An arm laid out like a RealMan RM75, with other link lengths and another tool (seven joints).
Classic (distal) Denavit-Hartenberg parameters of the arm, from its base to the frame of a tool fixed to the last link. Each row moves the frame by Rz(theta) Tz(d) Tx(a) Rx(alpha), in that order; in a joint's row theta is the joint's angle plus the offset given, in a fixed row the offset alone. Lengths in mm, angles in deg.
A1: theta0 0, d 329.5, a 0, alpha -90
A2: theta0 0, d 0, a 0, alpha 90
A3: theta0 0, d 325.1, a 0, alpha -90
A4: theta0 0, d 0, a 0, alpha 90
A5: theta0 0, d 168, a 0, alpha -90
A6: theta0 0, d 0, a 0, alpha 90
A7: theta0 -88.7, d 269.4, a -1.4, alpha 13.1
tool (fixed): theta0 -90, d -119.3, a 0, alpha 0
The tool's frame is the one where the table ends.
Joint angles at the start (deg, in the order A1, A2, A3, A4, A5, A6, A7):
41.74, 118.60, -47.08, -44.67, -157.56, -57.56, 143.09
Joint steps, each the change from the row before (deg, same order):
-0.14, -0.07, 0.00, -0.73, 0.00, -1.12, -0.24
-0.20, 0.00, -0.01, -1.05, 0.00, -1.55, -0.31
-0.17, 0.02, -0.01, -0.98, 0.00, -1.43, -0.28
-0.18, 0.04, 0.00, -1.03, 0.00, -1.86, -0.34
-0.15, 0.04, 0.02, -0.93, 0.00, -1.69, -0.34
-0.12, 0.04, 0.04, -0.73, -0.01, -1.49, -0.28
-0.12, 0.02, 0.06, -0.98, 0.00, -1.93, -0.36
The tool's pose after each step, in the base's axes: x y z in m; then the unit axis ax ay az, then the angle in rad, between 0 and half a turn. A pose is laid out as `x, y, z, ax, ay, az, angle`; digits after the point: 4 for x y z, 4 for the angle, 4 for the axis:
0.3380, 0.4019, 0.0641, -0.4744, -0.7849, -0.3986, 3.0496
0.3370, 0.3999, 0.0657, -0.4730, -0.7886, -0.3930, 3.0542
0.3358, 0.3981, 0.0670, -0.4716, -0.7920, -0.3877, 3.0582
0.3345, 0.3952, 0.0679, -0.4712, -0.7963, -0.3793, 3.0645
0.3331, 0.3926, 0.0687, -0.4705, -0.8003, -0.3716, 3.0701
0.3321, 0.3901, 0.0692, -0.4705, -0.8037, -0.3643, 3.0754
0.3305, 0.3872, 0.0702, -0.4700, -0.8080, -0.3553, 3.0816

